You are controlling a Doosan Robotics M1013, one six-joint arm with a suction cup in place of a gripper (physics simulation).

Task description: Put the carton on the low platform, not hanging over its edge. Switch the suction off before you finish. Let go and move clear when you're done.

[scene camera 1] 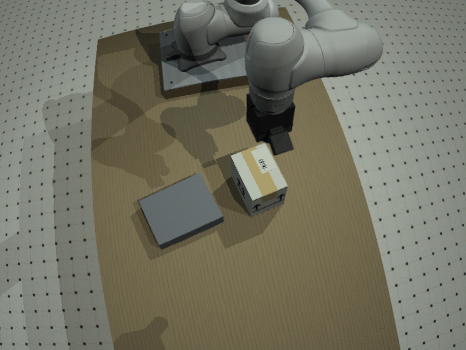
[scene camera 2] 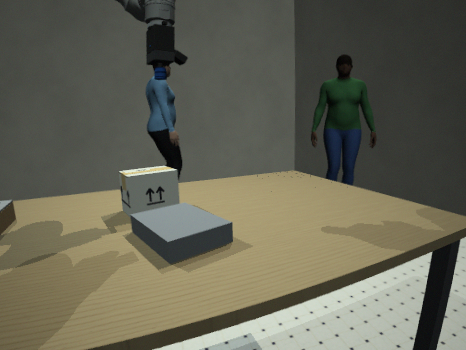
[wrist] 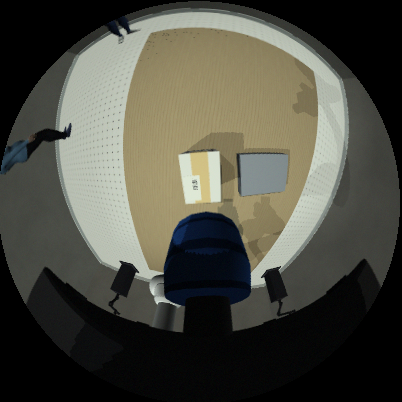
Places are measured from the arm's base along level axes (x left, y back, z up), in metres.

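Pixels of known places: end effector, tool point: (scene camera 2: 160, 79) (wrist: 205, 239); arm's base, origin of the base link: (scene camera 1: 197, 50).
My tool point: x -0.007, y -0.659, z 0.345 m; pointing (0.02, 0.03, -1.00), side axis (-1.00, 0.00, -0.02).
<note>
Ahead of a thing's pixels: the offset from my tool point to its middle. Level surfaces: height alone.
A white carton @(dx +0.011, dy +0.056, dz -0.345 m) (scene camera 1: 256, 175) (scene camera 2: 142, 195) (wrist: 204, 177) with a tan tape strip and a label on top stands upright on the table, beside the platform and apart from it. The low platform @(dx -0.242, dy +0.059, dz -0.386 m) (scene camera 1: 180, 211) (scene camera 2: 182, 221) (wrist: 263, 173) is a flat grey block, and its top is bare. My gripper, a blue suction cup (scene camera 2: 160, 73) (wrist: 206, 250), hangs high above the table with nothing on it, so it is open. In scene camera 1 the cup is hidden behind the black housing.
The wooden table @(dz -0.410 m) (scene camera 1: 260, 290) (scene camera 2: 280, 220) (wrist: 190, 90) carries the arm's grey base plate (scene camera 1: 175, 80) at its far end. Two people, one in a blue top (scene camera 2: 160, 107) and one in a green top (scene camera 2: 344, 102), stand beyond the table.
</note>
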